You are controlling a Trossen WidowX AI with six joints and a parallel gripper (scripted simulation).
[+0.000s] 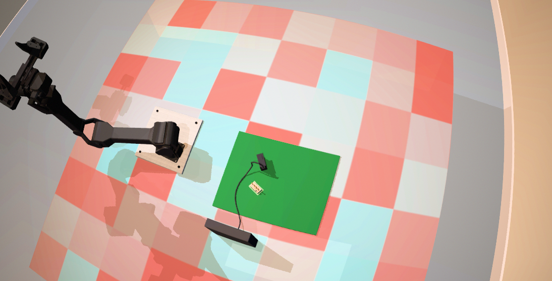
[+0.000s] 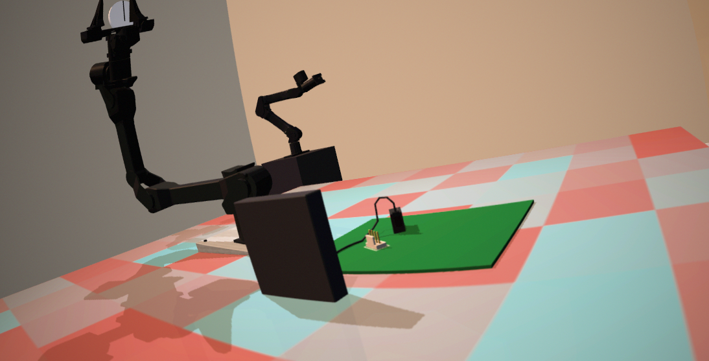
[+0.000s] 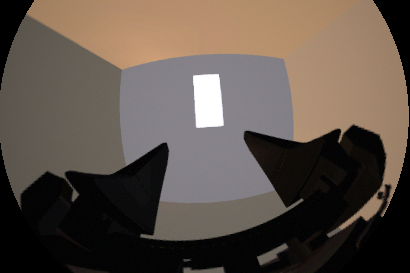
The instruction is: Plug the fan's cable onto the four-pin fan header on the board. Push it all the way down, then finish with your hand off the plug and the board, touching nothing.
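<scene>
Right now the black plug is 590 mm below my gripper tip, 490 mm ahead of it and 190 mm to the left of it. Also, from my gripper tip: green board (620 mm below, 540 mm ahead, 150 mm to the left); four-pin fan header (610 mm below, 500 mm ahead, 110 mm to the left); black fan (550 mm below, 500 mm ahead, 40 mm to the right).
</scene>
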